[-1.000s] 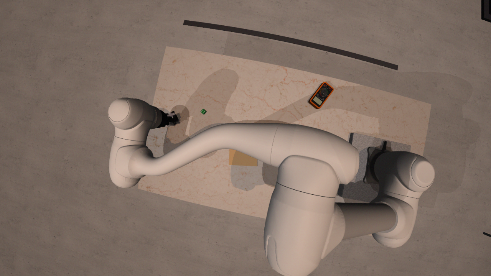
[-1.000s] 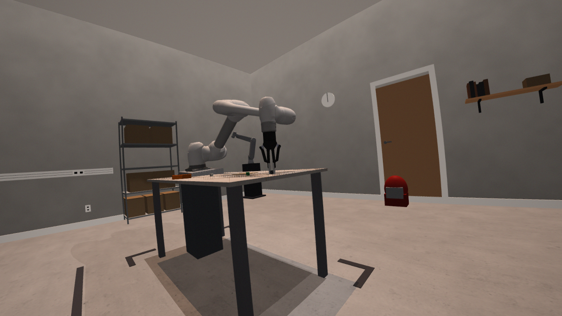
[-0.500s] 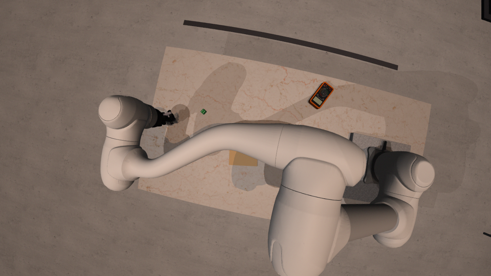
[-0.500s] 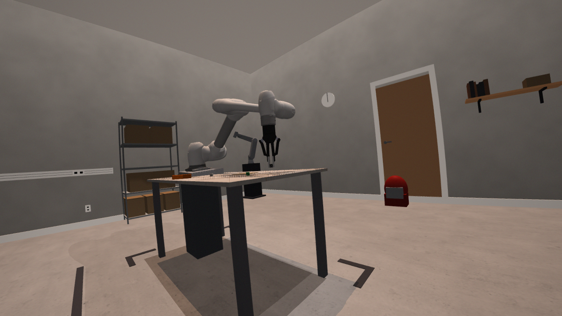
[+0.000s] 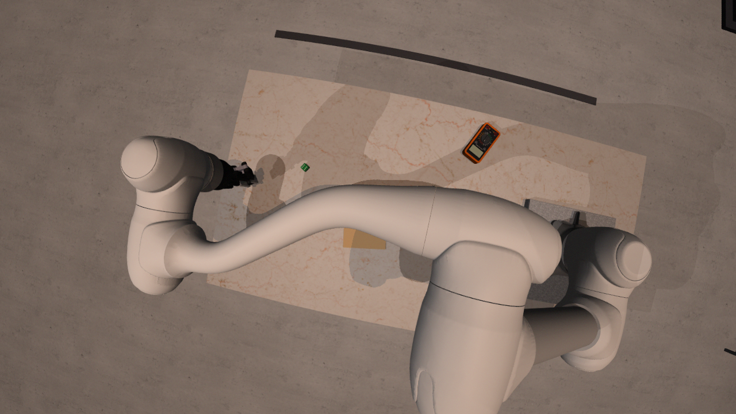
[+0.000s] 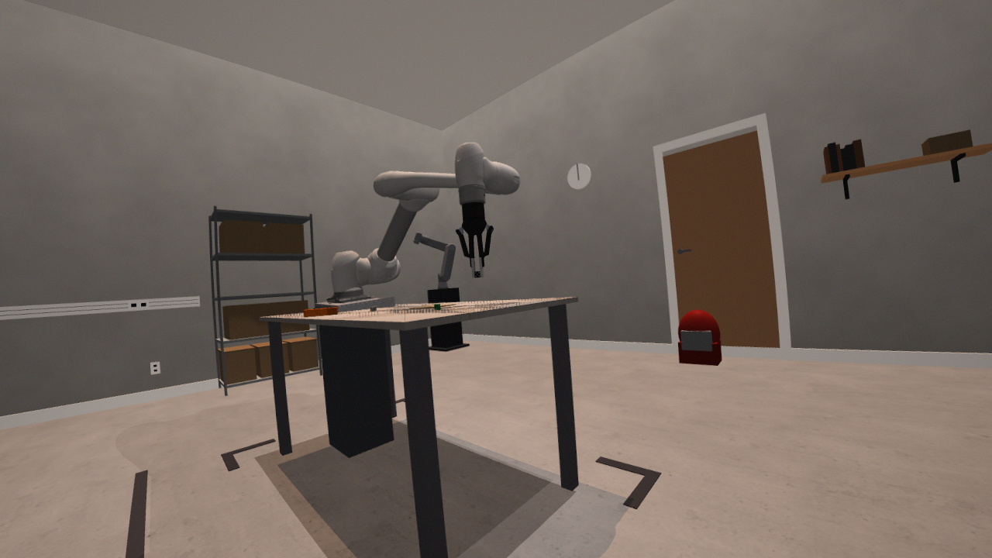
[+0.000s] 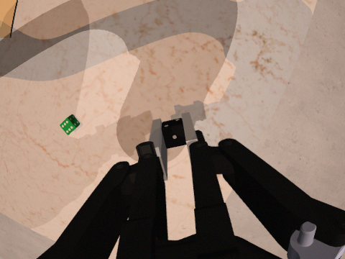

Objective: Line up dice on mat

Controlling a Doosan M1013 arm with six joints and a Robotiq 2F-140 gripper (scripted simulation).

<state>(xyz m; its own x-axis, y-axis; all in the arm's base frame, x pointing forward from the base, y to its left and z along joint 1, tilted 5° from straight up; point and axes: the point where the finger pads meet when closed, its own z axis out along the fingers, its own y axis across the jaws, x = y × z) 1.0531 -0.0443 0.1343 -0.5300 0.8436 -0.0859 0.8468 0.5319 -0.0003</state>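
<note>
My hand is 36 cm past the mat, 9 cm to the right of it and 13 cm above it. From my hand the other things lie so: black die 2 cm below; white die 57 cm behind, 7 cm to the right, 12 cm below; green die 14 cm behind, 7 cm to the right, 12 cm below.
</note>
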